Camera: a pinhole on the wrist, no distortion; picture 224 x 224 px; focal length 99.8 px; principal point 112.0 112.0 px. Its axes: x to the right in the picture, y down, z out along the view. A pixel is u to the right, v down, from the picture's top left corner.
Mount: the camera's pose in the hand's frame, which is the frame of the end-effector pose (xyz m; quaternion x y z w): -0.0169 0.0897 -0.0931 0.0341 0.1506 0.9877 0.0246
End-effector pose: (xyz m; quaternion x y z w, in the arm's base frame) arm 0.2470 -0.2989 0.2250 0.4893 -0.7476 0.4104 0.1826
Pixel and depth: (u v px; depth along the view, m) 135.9 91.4 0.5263
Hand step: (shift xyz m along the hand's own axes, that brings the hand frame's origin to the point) -0.0990 0.3564 0.3832
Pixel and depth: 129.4 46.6 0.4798
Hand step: -0.0523 0.5363 0.2748
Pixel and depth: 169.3 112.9 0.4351
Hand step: -0.2334 0.2294 0.3374
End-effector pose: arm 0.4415 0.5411 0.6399 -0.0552 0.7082 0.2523 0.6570
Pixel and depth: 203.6 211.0 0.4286
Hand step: -0.3931 -0.1657 0.4658
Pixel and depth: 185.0 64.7 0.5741
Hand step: -0.3820 0.5437 0.3974
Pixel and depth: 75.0 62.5 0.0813
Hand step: 0.0208 0.1504 -0.0295
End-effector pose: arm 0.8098 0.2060 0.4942 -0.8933 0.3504 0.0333 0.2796
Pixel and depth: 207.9 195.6 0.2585
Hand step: -0.2534 -0.0257 0.2327
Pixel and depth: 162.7 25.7 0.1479
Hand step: -0.0758 0.2598 0.0140
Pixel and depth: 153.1 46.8 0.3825
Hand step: -0.1357 0.4504 0.2058
